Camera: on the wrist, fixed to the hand. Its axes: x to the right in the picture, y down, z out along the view.
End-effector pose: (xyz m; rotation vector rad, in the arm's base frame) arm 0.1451 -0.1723 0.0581 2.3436 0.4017 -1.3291
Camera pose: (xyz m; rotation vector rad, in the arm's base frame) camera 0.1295 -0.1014 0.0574 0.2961 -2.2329 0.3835
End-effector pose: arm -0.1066 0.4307 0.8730 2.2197 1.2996 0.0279
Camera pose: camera -0.1703 0.4633 0.8603 -1.4976 2.5818 -0.5869
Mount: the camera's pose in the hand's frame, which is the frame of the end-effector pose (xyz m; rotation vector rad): -0.0041 -0.0689 -0.0226 -0.2398 0.1848 -3.0952
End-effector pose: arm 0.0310 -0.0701 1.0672 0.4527 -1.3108 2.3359
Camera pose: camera 0.0678 -0.0193 1.1038 0.8455 0.2133 -0.4653
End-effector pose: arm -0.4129 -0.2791 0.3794 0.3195 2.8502 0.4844
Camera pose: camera -0.4269 -0.3503 0.3770 -2.8849 0.3457 -0.0922
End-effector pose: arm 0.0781 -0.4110 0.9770 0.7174 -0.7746 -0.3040
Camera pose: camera 0.0920 -0.4482 0.9162 -0.9396 -1.1807 2.5664
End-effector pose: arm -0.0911 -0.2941 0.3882 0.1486 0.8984 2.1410
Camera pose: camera -0.0536 -0.2796 0.3277 -0.9177 0.0474 -0.7429
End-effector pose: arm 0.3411 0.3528 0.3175 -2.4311 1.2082 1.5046
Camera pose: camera 0.4003 0.3940 0.3087 -1.0881 -2.0484 -0.0700
